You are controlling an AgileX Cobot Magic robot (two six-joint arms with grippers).
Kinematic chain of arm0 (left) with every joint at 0, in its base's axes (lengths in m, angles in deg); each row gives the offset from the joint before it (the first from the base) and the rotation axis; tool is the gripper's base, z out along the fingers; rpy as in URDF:
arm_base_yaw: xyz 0 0 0.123 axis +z
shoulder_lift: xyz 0 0 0 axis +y
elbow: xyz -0.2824 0 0.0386 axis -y
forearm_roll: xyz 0.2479 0 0.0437 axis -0.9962 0 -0.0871
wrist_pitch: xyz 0 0 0 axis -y
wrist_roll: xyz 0.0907 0 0.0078 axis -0.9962 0 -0.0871
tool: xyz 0 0 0 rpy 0 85 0
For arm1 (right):
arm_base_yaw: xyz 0 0 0.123 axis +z
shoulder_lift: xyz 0 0 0 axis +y
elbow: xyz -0.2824 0 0.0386 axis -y
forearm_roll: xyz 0.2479 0 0.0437 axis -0.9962 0 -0.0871
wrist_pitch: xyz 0 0 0 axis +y
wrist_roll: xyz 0.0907 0 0.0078 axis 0.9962 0 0.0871
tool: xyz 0 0 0 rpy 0 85 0
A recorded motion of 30 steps. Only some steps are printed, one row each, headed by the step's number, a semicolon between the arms.
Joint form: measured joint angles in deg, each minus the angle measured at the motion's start. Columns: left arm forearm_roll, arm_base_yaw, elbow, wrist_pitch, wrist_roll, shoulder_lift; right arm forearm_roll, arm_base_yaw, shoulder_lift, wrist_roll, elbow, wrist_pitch.
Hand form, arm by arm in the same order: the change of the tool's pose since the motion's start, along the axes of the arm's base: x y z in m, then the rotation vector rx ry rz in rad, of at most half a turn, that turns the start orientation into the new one. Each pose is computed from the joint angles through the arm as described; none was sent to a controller.
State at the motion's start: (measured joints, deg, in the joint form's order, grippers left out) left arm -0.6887 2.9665 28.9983 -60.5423 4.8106 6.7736; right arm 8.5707 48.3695 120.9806 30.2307 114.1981 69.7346
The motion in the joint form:
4: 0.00 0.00 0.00 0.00 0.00 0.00; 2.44 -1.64 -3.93 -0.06 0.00 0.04
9: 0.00 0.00 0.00 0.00 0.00 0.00; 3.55 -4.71 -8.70 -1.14 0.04 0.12
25: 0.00 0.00 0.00 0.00 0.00 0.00; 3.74 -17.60 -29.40 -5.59 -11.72 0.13
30: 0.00 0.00 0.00 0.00 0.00 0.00; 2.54 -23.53 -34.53 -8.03 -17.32 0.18
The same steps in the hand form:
4: 0.0000 0.0000 0.0000 0.0000 0.0000 0.0000; 0.0042 -0.0200 0.0317 0.0210 -0.0774 -0.0279
9: 0.0000 0.0000 0.0000 0.0000 0.0000 0.0000; 0.0095 -0.0503 0.0687 0.0575 -0.1523 -0.0671
25: 0.0000 0.0000 0.0000 0.0000 0.0000 0.0000; -0.0174 -0.1788 0.1483 0.1000 -0.2934 -0.2276
30: 0.0000 0.0000 0.0000 0.0000 0.0000 0.0000; -0.0265 -0.2193 0.1485 0.0773 -0.2851 -0.2901

